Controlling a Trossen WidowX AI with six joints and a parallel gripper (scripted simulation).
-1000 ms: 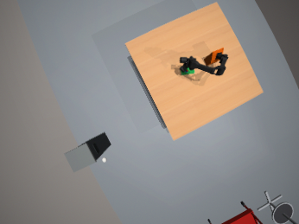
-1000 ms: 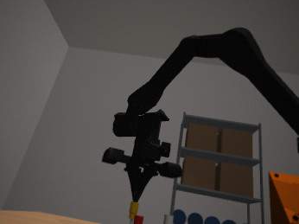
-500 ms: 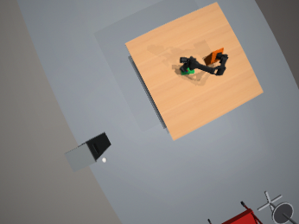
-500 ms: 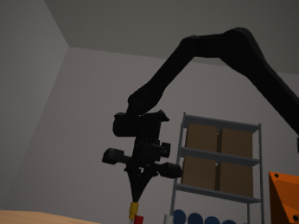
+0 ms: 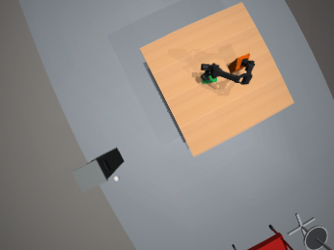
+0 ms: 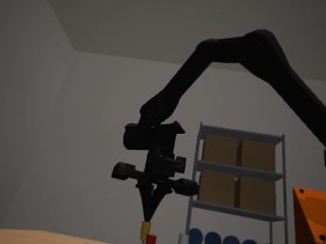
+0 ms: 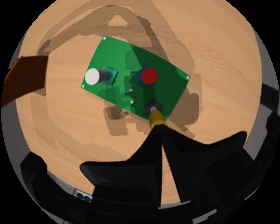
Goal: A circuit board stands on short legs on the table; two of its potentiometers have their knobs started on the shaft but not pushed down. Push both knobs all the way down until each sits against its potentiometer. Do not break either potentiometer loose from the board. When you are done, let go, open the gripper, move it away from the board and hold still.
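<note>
Now: the red knob 3 cm behind my gripper tip, 4 cm to the left of it and 4 cm below it. The rest, counted from my gripper tip: yellow knob (1 cm below).
</note>
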